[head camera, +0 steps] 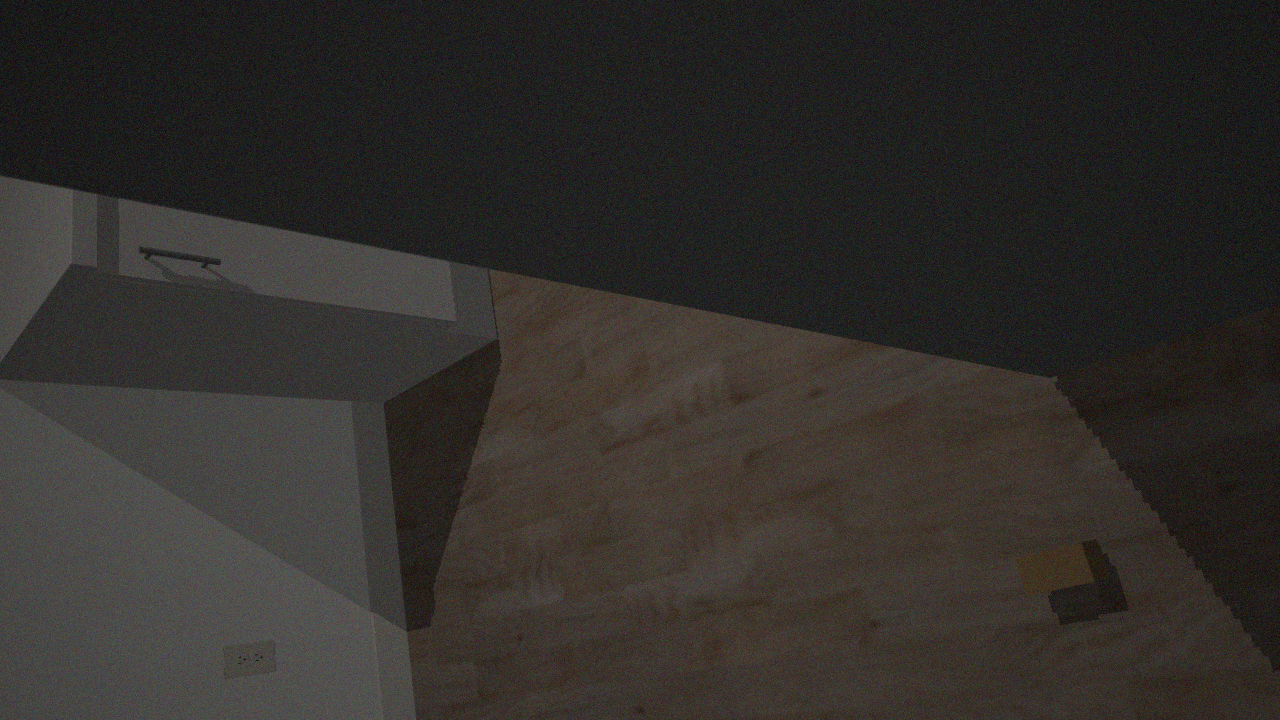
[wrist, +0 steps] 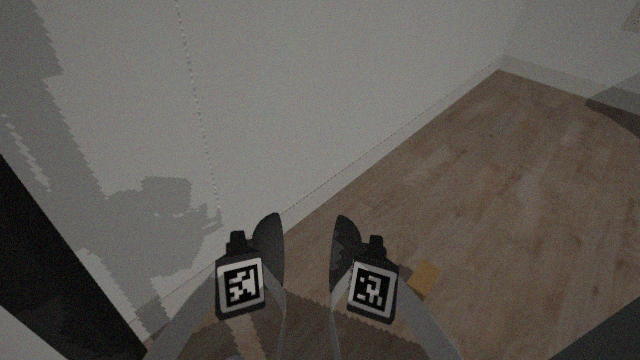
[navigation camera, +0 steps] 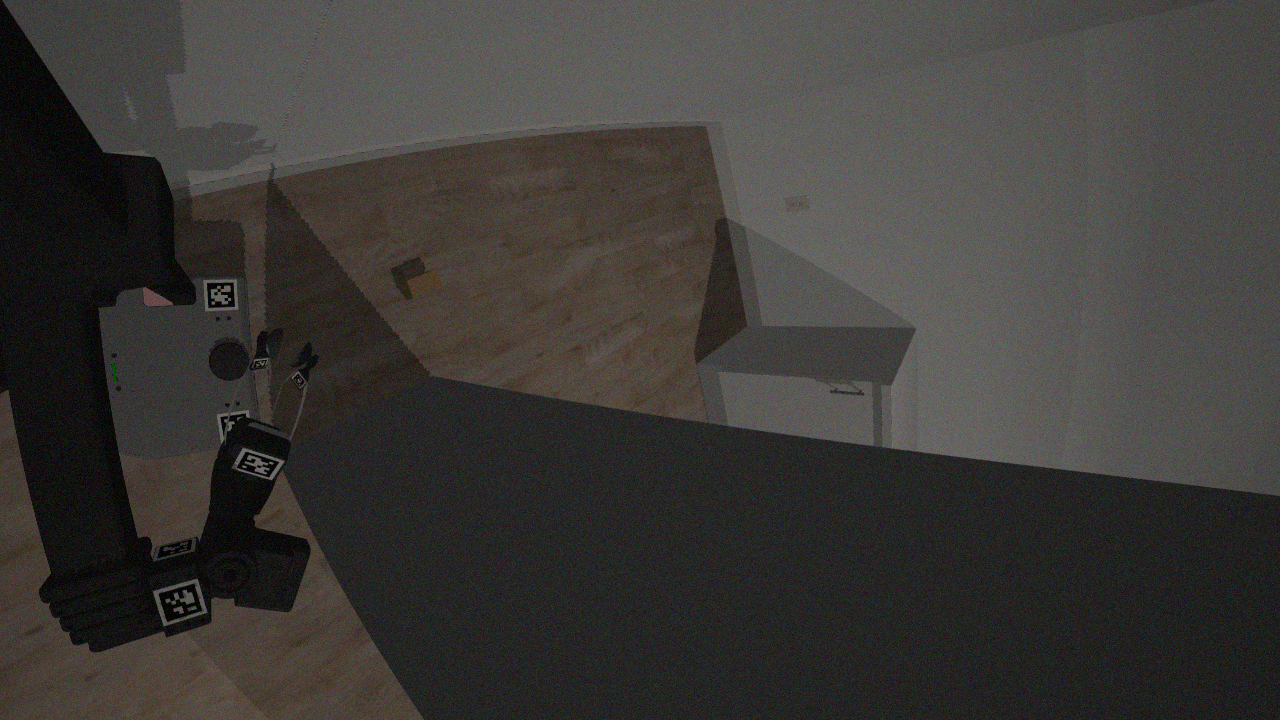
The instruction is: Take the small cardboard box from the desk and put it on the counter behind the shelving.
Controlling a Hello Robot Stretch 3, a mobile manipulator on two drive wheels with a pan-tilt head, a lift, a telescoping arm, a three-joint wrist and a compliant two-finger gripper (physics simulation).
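Places are measured from the robot's base along level axes (x left, y back, z up), in centimetres.
Where they show: gripper, fingertip midpoint: [navigation camera: 293,337]; robot's base at its link origin: [navigation camera: 227,358].
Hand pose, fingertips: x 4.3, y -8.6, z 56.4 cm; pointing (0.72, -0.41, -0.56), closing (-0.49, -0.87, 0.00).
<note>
Things, the pixels of their top centre, and the offset from my fingertips. "pt": a spot on its surface instead.
- small orange-brown box at its top centre: [head camera: 1053,569] [navigation camera: 424,283] dy -39.5, dx +11.1, dz -50.4 cm
- white cabinet at a spot on its surface: [head camera: 268,344] [navigation camera: 804,352] pt dy -186.0, dx -18.5, dz -9.4 cm
A small orange-brown box [head camera: 1056,568] [navigation camera: 424,284] [wrist: 425,278] lies on the wood floor, with a dark shadow beside it; I cannot tell whether it is the cardboard box of the task. A large dark flat top [head camera: 626,134] [navigation camera: 760,555] [wrist: 610,335], possibly the desk, fills much of the head and navigation views. No box shows on its visible part. My gripper [navigation camera: 288,347] [wrist: 306,240] is open, its fingers apart with nothing between them. It hangs beside the dark top's left corner in the navigation view. The shelving and the counter behind it cannot be made out.
A white cabinet [head camera: 268,344] [navigation camera: 805,353] with a bar handle stands against the wall beyond the dark top. A wall socket [head camera: 249,659] [navigation camera: 796,202] is near it. My base [navigation camera: 179,394] shows at the left of the navigation view, close to the dark top's corner.
</note>
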